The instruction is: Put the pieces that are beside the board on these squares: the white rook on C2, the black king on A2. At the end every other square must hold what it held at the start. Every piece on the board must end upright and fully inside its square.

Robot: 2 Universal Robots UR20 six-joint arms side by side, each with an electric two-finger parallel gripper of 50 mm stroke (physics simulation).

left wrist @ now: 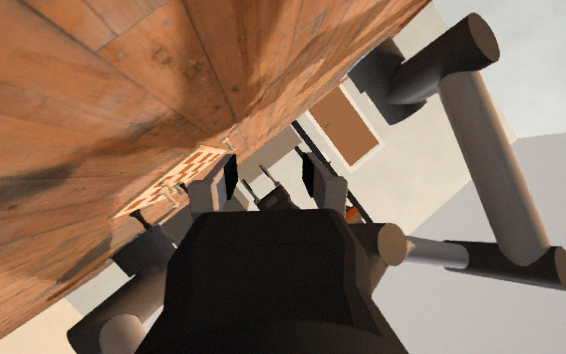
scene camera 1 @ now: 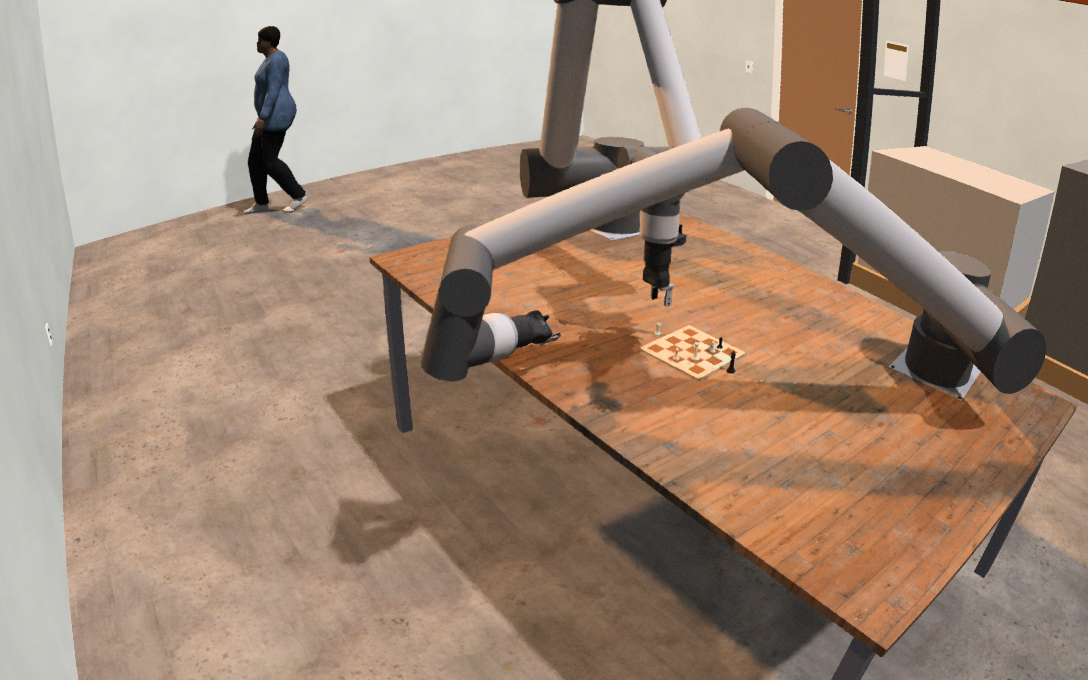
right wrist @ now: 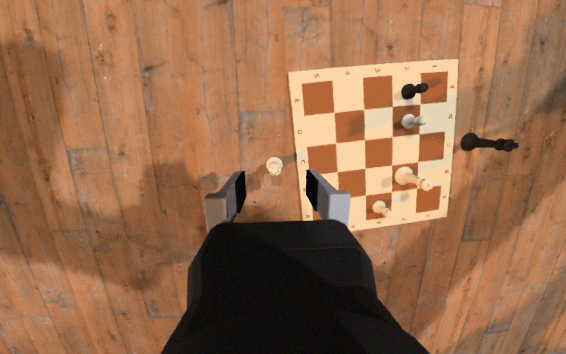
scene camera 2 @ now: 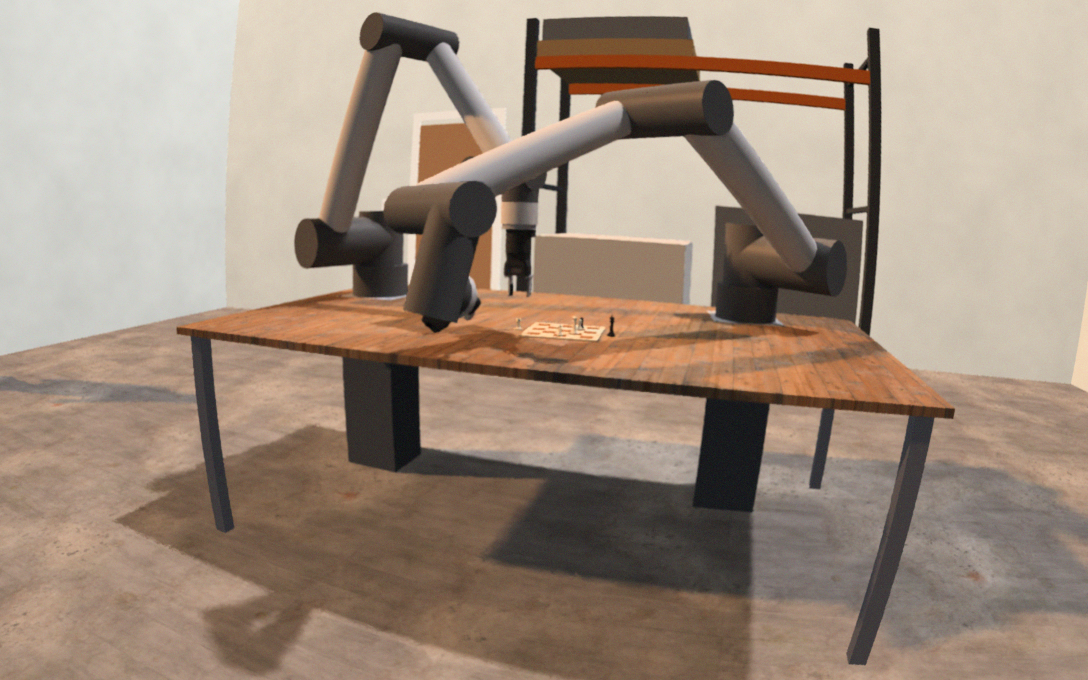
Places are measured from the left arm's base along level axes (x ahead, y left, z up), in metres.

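Where they show: left gripper, between the fingertips: (left wrist: 270,166) (scene camera 1: 552,327); right gripper, between the fingertips: (left wrist: 251,172) (scene camera 1: 660,302) (right wrist: 275,182) (scene camera 2: 519,296); left arm's base, origin of its link: (left wrist: 136,239) (scene camera 1: 937,368) (scene camera 2: 745,318); right arm's base, origin of its link: (left wrist: 367,56) (scene camera 1: 616,224) (scene camera 2: 380,294).
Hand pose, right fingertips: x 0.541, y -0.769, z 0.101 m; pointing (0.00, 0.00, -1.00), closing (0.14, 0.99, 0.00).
Things, the pixels of their top centre, and the offset from my right fingertips. "*": a spot on its surface instead.
- white rook, centre of its top: (right wrist: 274,169) (left wrist: 233,150) (scene camera 1: 658,323) (scene camera 2: 518,318) dx +0.003, dy +0.000, dz -0.068 m
- black king, centre of its top: (right wrist: 518,146) (scene camera 1: 733,350) (scene camera 2: 612,314) (left wrist: 152,231) dx +0.012, dy +0.278, dz -0.037 m
- board, a spot on its surface: (right wrist: 294,77) * dx -0.099, dy +0.040, dz -0.095 m
- A2, a spot on its surface: (right wrist: 403,202) * dx +0.084, dy +0.174, dz -0.095 m
- black pawn, centre of its top: (right wrist: 426,87) dx -0.065, dy +0.181, dz -0.063 m
- tall white piece, centre of its top: (right wrist: 431,185) (scene camera 1: 697,341) dx +0.044, dy +0.173, dz -0.042 m
The white rook (scene camera 1: 657,328) (scene camera 2: 518,323) (left wrist: 228,144) (right wrist: 274,165) stands upright on the table, beside the board's 5 edge near row C. The black king (scene camera 1: 731,362) (scene camera 2: 611,326) (left wrist: 141,219) (right wrist: 470,142) stands beside the opposite edge. On the board (right wrist: 294,77), C2 (right wrist: 406,149) and A2 (right wrist: 403,202) are bare. My right gripper (scene camera 1: 661,295) (scene camera 2: 519,289) (right wrist: 275,182) is open and empty, pointing down above the rook. My left gripper (scene camera 1: 555,327) is open and empty, held sideways away from the board; its fingers are hidden in scene camera 2.
In the right wrist view a black pawn (right wrist: 408,91) stands on E2, a white pawn (right wrist: 408,121) on D2, a tall white piece (right wrist: 404,175) on B2 and another white pawn (right wrist: 379,207) on A3. The left arm (scene camera 1: 617,188) spans above the table. A person (scene camera 1: 272,96) is far off.
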